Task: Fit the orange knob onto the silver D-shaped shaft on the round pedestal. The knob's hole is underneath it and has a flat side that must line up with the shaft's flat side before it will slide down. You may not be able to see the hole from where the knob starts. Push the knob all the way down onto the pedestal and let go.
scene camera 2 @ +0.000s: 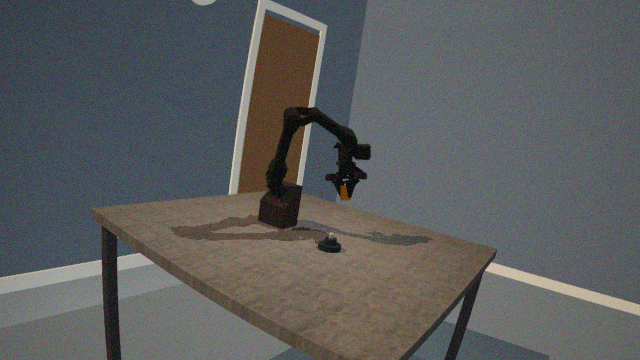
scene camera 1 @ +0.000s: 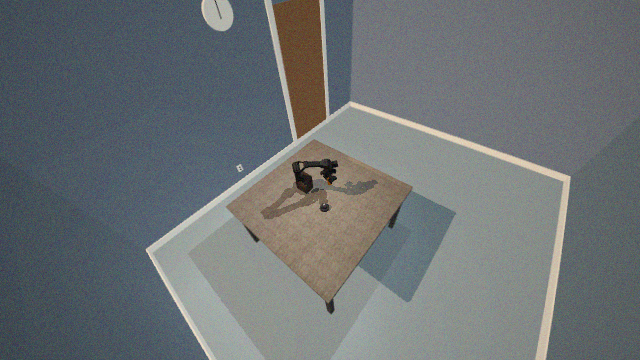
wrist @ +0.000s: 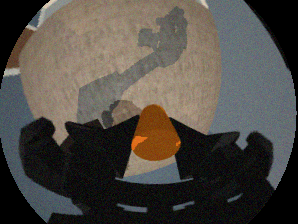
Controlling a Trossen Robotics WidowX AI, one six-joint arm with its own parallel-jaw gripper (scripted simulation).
My gripper (scene camera 2: 345,198) holds an orange knob (wrist: 154,139).
My gripper shows as well in the wrist view (wrist: 153,119).
